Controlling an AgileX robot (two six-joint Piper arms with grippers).
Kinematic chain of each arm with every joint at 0, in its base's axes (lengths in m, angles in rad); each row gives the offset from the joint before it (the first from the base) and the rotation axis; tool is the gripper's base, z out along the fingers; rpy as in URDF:
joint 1: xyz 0 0 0.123 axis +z
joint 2: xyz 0 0 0 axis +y
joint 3: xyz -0.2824 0 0.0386 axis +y
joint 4: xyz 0.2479 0 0.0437 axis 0.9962 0 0.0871
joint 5: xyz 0 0 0 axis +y
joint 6: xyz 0.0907 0 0.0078 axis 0.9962 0 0.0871
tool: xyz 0 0 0 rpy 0 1.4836 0
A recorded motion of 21 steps. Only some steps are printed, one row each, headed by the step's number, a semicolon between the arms.
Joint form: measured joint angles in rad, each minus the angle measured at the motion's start. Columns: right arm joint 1, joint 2, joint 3, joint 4, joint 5, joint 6; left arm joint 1, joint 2, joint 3, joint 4, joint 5, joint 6.
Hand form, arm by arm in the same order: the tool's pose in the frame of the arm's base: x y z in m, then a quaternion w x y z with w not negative. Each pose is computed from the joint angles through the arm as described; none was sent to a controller.
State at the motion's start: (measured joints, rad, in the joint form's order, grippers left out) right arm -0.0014 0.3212 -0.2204 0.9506 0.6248 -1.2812; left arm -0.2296 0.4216 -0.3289 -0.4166 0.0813 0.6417
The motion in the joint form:
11: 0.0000 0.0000 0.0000 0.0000 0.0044 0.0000; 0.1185 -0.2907 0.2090 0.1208 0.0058 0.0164
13: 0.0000 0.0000 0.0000 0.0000 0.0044 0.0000; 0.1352 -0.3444 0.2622 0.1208 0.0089 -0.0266
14: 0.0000 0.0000 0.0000 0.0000 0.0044 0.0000; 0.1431 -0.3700 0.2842 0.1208 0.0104 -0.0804
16: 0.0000 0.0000 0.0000 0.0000 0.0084 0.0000; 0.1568 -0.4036 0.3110 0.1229 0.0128 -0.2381
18: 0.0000 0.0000 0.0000 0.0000 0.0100 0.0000; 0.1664 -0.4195 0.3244 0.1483 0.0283 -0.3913
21: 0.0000 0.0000 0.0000 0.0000 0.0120 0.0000; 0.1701 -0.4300 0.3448 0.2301 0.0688 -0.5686
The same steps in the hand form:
11: 0.0684 0.0436 0.2351 0.56198 -0.30607 0.76343 0.08760; 0.0638 -0.0095 0.2383 0.70006 0.17544 0.68760 0.07970
13: 0.0684 0.0436 0.2351 0.56198 -0.30607 0.76343 0.08760; 0.0603 -0.0081 0.2234 0.70020 0.15534 0.69330 0.07009
14: 0.0684 0.0436 0.2351 0.56198 -0.30607 0.76343 0.08760; 0.0587 -0.0076 0.2173 0.70240 0.13392 0.69698 0.05394
16: 0.0682 0.0438 0.2350 0.56096 -0.30720 0.76358 0.08889; 0.0569 -0.0067 0.2100 0.70604 0.07459 0.70423 0.00390
18: 0.0681 0.0439 0.2349 0.56055 -0.30765 0.76364 0.08940; 0.0562 -0.0062 0.2049 0.70035 0.02686 0.71227 -0.03822
21: 0.0680 0.0440 0.2348 0.56004 -0.30821 0.76371 0.09005; 0.0560 -0.0059 0.1948 0.67930 -0.00948 0.73061 -0.06834

